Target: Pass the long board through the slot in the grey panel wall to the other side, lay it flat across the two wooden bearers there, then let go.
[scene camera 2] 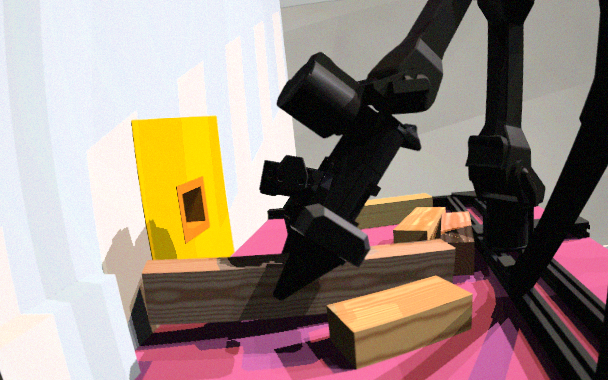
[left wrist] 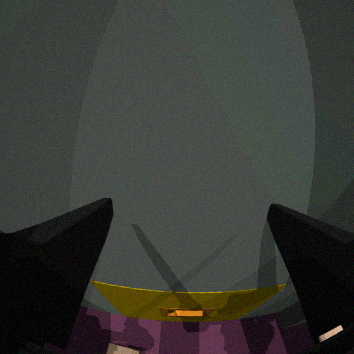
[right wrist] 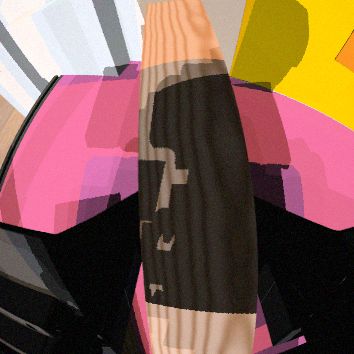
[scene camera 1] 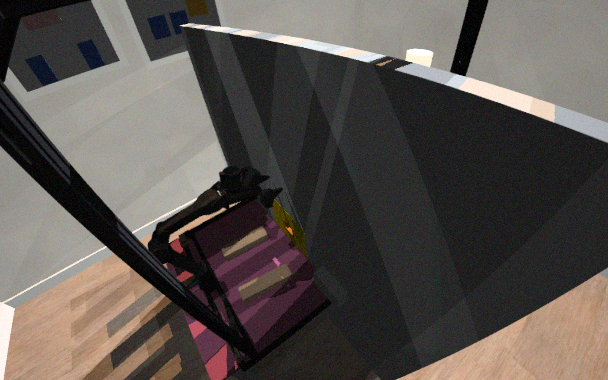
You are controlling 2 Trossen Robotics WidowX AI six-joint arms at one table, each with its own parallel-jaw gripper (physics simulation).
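Places are measured from the left arm's base along level axes (x ahead, y left, z up), in metres.
Where they show: left gripper, fingertip midpoint: (left wrist: 194, 210) (scene camera 1: 275, 182); right gripper, fingertip midpoint: (scene camera 2: 275, 291) (right wrist: 191, 197); left arm's base at its link origin: (scene camera 1: 210, 285); right arm's base at its link origin: (scene camera 2: 509, 244).
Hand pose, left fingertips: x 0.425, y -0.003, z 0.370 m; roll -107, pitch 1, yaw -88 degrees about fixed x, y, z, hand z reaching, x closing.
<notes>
Each offset is from my left fingertips to the top centre of the thing. "*": to the spot under its first point.
The long brown board {dx +0.229, dy -0.144, dz -0.303 m} (scene camera 2: 220, 295) (right wrist: 200, 165) is level, a little above the pink table, beside the grey panel wall (scene camera 2: 60, 150) (scene camera 1: 360, 210). My right gripper (scene camera 2: 285, 275) (right wrist: 191, 197) is shut on it near mid-length; its far finger is hidden in scene camera 2. The orange-rimmed slot {* dx +0.059, dy -0.023, dz -0.313 m} (scene camera 2: 196, 231) (scene camera 1: 288, 228) (left wrist: 187, 313) is in a yellow plate (scene camera 2: 165, 150) (scene camera 1: 299, 240) (left wrist: 235, 302), higher than the board and off to its side. Beyond the wall, two wooden bearers {dx -0.187, dy +0.109, dz -0.351 m} (scene camera 1: 245, 242) {dx -0.213, dy -0.140, dz -0.351 m} (scene camera 1: 265, 282) lie apart. My left gripper (scene camera 1: 274, 184) (left wrist: 194, 210) is open and empty, above the table by the wall.
A light wood block {dx +0.326, dy -0.190, dz -0.351 m} (scene camera 2: 400, 320) lies in front of the board. More blocks {dx +0.371, dy +0.089, dz -0.342 m} (scene camera 2: 420, 222) {dx +0.417, dy +0.037, dz -0.345 m} (scene camera 2: 457, 235) {dx +0.323, dy +0.261, dz -0.345 m} (scene camera 2: 397, 210) lie behind it. Black rails (scene camera 2: 555, 305) edge the table at the right. A grey foot {* dx +0.087, dy -0.372, dz -0.301 m} (scene camera 2: 40, 340) juts from the wall at the front left.
</notes>
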